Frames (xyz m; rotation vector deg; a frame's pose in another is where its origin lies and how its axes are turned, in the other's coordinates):
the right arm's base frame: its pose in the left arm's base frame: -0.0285 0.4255 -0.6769 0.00 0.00 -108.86
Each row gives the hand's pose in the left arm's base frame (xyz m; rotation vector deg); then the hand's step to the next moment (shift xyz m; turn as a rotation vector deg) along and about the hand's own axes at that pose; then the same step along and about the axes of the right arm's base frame.
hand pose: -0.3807 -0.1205 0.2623 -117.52 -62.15 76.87
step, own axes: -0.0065 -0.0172 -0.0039 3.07 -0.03 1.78
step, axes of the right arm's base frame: -0.0034 -0.0055 0.0177 -1.98 -1.70 -2.40
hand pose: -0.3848 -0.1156 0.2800 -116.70 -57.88 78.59
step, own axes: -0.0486 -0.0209 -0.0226 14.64 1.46 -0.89
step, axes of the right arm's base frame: 0.0229 0.0116 0.0515 -11.60 0.86 -9.05
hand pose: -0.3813 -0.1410 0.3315 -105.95 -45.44 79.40
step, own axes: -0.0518 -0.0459 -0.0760 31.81 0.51 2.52
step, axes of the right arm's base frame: 0.0070 0.0632 0.0807 -25.90 -3.12 -18.39
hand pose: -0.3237 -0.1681 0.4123 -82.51 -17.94 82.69
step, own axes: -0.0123 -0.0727 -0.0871 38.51 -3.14 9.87
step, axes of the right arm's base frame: -0.0172 0.1048 0.0417 -34.55 -9.19 -17.67
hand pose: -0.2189 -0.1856 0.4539 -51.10 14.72 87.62
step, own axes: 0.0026 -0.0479 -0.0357 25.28 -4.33 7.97
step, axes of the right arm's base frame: -0.0077 0.0585 -0.0096 -24.48 -5.03 -9.83
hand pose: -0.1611 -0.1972 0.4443 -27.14 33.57 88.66
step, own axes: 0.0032 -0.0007 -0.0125 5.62 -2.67 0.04
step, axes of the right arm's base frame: 0.0051 0.0016 -0.0118 -4.97 0.75 -3.67
